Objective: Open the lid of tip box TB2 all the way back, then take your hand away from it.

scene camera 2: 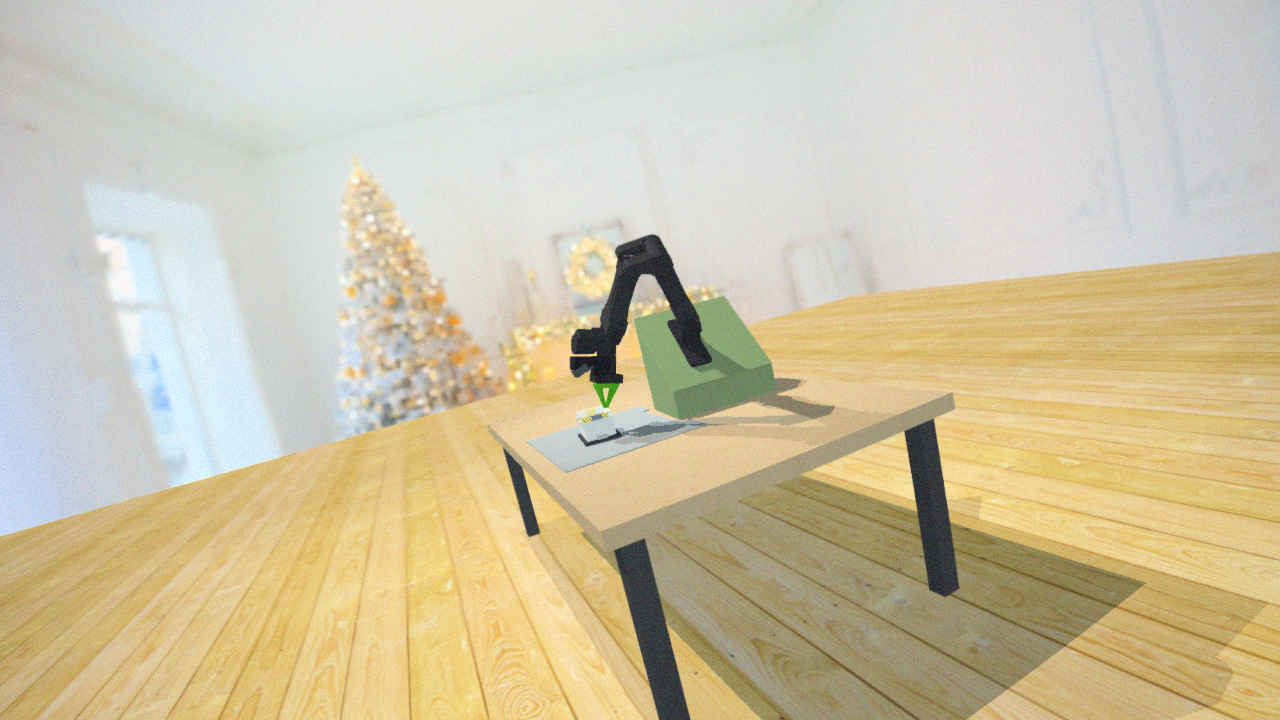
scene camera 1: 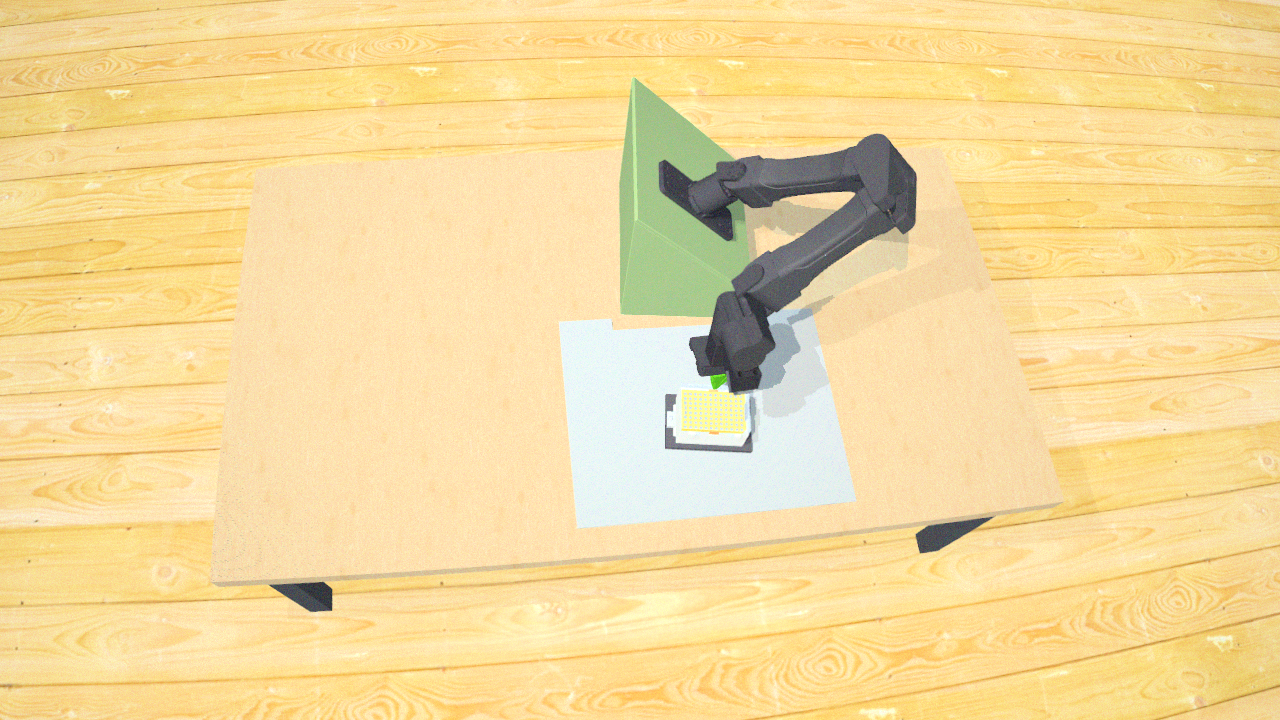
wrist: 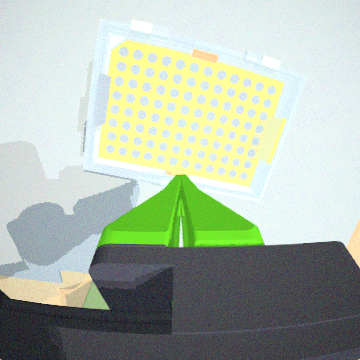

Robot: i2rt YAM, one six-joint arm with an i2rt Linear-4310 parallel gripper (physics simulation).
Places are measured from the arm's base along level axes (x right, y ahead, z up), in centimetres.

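Pixels of known places: gripper, fingertip midpoint: (scene camera 2: pixel 605 407) (scene camera 1: pixel 714 386) (wrist: pixel 180 182); arm's base at its link origin: (scene camera 2: pixel 688 342) (scene camera 1: pixel 694 202).
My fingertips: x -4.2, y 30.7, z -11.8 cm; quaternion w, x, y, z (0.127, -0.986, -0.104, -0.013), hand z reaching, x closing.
Observation:
Ahead of a thing's pixels: the offset from my fingertips to its middle. "*": to the spot under its first point. Level surfaces: height alone.
The tip box @(dy +3.9, dx -0.1, dz -3.7 cm) (scene camera 1: pixel 713 438) (scene camera 2: pixel 597 429) sits on a dark base @(* dy +8.2, dx +6.9, dz -6.8 cm) (scene camera 1: pixel 670 443) on the pale mat; no TB2 label is readable. Its yellow rack (scene camera 1: pixel 713 410) (wrist: pixel 187 107) with rows of round holes shows through the clear lid @(* dy +6.4, dx +5.5, dz +0.1 cm) (wrist: pixel 291 100), which appears to lie down over the box. White tabs show on the lid's far edge in the wrist view. My gripper (scene camera 1: pixel 716 385) (scene camera 2: pixel 605 405) (wrist: pixel 180 182) is shut, its green fingertips together and empty. The tips point down at the box's edge nearest the arm's base and seem to be above it; whether they touch the lid cannot be told.
The pale mat @(dz -7.6 cm) (scene camera 1: pixel 617 474) (scene camera 2: pixel 565 458) lies on the wooden table @(dz -7.9 cm) (scene camera 1: pixel 402 358) (scene camera 2: pixel 644 501). The green wedge-shaped stand (scene camera 1: pixel 675 268) (scene camera 2: pixel 716 385) carries the arm's base behind the box. The arm's shadow falls across the mat beside the box.

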